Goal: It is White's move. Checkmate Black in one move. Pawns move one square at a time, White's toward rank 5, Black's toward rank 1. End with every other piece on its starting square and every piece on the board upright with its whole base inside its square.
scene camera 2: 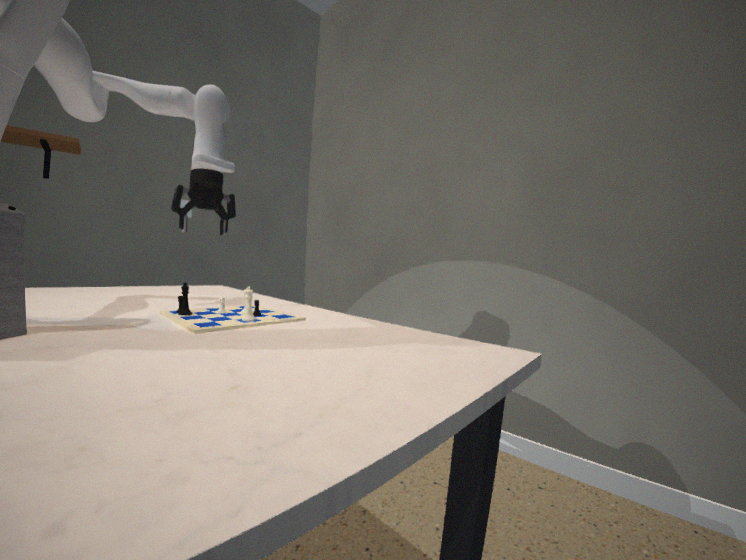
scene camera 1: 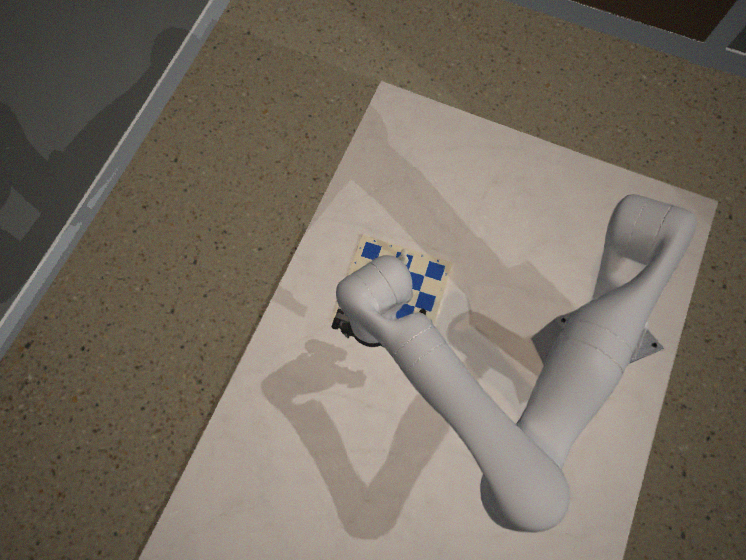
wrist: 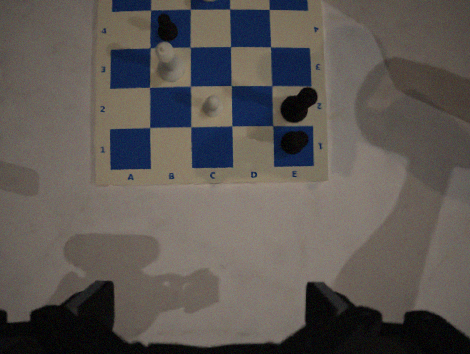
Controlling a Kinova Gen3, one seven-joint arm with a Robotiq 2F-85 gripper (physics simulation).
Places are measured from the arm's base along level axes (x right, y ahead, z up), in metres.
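Pixels of known places: gripper, fingertip midpoint: [scene camera 2: 203, 233] [wrist: 210, 304].
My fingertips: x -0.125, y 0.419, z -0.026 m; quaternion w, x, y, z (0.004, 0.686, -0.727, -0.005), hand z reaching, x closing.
Observation:
For each thing: its top centre in the pictures, then the offset to it from my fingertips. Level surfaces: height alone.
- blue-and-cream board, middle of its top: [wrist: 211, 66] [scene camera 2: 230, 314] [scene camera 1: 392, 291] dx +0.160, dy -0.004, dz -0.172 m
- tall white piece, middle of its top: [scene camera 2: 249, 286] [scene camera 1: 404, 250] dx +0.238, dy -0.005, dz -0.108 m
- round-topped white piece, middle of its top: [wrist: 162, 47] dx +0.160, dy +0.034, dz -0.119 m
- small white pawn, middle of its top: [wrist: 212, 99] [scene camera 2: 222, 296] dx +0.121, dy -0.004, dz -0.140 m
- small black piece, middle of its top: [wrist: 163, 17] [scene camera 2: 256, 299] dx +0.196, dy +0.036, dz -0.140 m
- tall black king, middle of its top: [wrist: 311, 93] [scene camera 2: 185, 282] dx +0.117, dy -0.080, dz -0.108 m
- shorter black piece, middle of its top: [wrist: 300, 139] [scene camera 2: 181, 296] dx +0.085, dy -0.077, dz -0.139 m
- white table, its level: dz -0.178 m
The blue-and-cream board [scene camera 1: 420, 265] [scene camera 2: 195, 329] [wrist: 150, 177] lies flat. A tall white piece [scene camera 1: 403, 257] [scene camera 2: 248, 304] [wrist: 210, 0] stands on C5, cut off in the wrist view. A round-topped white piece [wrist: 172, 69] stands on B3, a small white pawn [scene camera 2: 222, 306] [wrist: 213, 106] on C2, a small black piece [scene camera 2: 256, 309] [wrist: 168, 29] on B4. The tall black king [scene camera 2: 185, 301] [wrist: 294, 109] stands on E2, a shorter black piece [scene camera 2: 179, 305] [wrist: 294, 142] on E1. All look upright. My gripper [scene camera 2: 203, 229] [wrist: 210, 304] is open, empty, high above, beyond rank 1 in the wrist view.
The white table [scene camera 1: 530, 162] [scene camera 2: 241, 409] [wrist: 235, 220] surrounds the board. The arm covers part of the board in scene camera 1. The robot's grey base [scene camera 2: 10, 271] stands left of the board in scene camera 2. Arm shadows cross the table.

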